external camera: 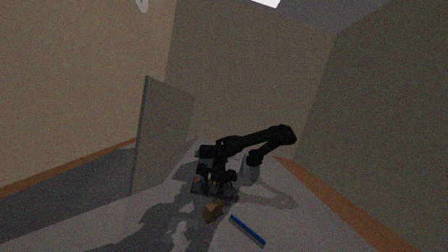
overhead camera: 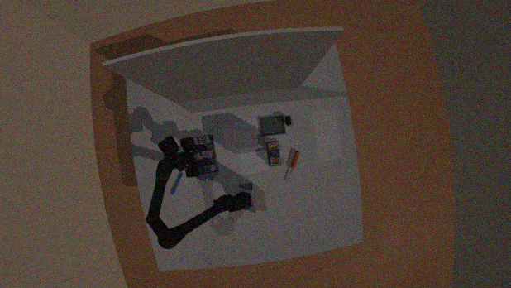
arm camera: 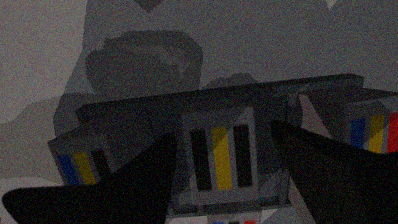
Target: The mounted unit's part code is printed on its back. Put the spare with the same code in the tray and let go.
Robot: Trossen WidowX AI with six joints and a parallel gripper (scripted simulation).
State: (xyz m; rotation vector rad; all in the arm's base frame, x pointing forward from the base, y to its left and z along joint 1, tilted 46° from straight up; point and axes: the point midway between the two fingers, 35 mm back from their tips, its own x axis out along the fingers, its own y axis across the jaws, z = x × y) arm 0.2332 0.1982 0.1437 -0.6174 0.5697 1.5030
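Right now my gripper tip is 2 cm below the dark spare. Also, from my gripper tip: white wall panel 31 cm ahead, 26 cm to the right, 20 cm above; then brown block 1 cm behind, 12 cm to the left; then blue bar 14 cm behind, 15 cm to the left, 2 cm below.
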